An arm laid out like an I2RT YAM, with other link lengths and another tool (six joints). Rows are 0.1 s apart.
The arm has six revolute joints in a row. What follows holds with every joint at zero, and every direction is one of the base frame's.
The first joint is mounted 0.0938 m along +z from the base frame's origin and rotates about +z.
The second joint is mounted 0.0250 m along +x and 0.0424 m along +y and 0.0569 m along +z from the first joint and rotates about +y.
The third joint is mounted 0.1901 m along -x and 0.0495 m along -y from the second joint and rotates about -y.
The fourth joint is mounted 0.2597 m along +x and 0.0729 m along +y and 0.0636 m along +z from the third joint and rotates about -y.
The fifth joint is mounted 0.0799 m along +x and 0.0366 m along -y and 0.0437 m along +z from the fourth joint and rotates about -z.
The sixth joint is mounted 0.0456 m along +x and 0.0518 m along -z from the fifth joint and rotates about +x.
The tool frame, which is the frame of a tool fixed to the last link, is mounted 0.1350 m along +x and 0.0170 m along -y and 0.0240 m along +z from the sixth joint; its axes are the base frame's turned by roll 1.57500, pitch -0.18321 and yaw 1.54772 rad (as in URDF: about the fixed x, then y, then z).
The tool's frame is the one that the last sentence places.
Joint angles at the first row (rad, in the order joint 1, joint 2, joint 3, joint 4, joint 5, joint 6):
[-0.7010, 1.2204, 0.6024, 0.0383, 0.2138, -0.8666]
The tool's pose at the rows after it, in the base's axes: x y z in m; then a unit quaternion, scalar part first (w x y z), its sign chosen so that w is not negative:
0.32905 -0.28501 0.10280 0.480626 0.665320 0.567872 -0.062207
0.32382 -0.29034 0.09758 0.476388 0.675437 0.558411 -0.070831
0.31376 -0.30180 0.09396 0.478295 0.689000 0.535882 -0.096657
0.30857 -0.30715 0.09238 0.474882 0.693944 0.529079 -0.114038
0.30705 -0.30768 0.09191 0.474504 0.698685 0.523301 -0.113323
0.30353 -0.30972 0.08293 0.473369 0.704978 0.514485 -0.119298
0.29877 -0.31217 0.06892 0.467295 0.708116 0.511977 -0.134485
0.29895 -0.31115 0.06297 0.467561 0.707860 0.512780 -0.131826
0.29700 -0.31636 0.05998 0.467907 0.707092 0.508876 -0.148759
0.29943 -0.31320 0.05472 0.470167 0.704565 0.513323 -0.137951
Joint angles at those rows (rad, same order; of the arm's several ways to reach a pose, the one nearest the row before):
[-0.7033, 1.2364, 0.6105, 0.0331, 0.2269, -0.8584]
[-0.7109, 1.2556, 0.6113, 0.0408, 0.2481, -0.8441]
[-0.7193, 1.2856, 0.6102, 0.0743, 0.3116, -0.8272]
[-0.7222, 1.3025, 0.6197, 0.0738, 0.3475, -0.8281]
[-0.7224, 1.3023, 0.6186, 0.0722, 0.3530, -0.8136]
[-0.7222, 1.3323, 0.6057, 0.1104, 0.3736, -0.7985]
[-0.7223, 1.3829, 0.5956, 0.1568, 0.4034, -0.8016]
[-0.7223, 1.3997, 0.5840, 0.1858, 0.3979, -0.8008]
[-0.7222, 1.4385, 0.5967, 0.2144, 0.4311, -0.8123]
[-0.7223, 1.4476, 0.5799, 0.2456, 0.4072, -0.8130]

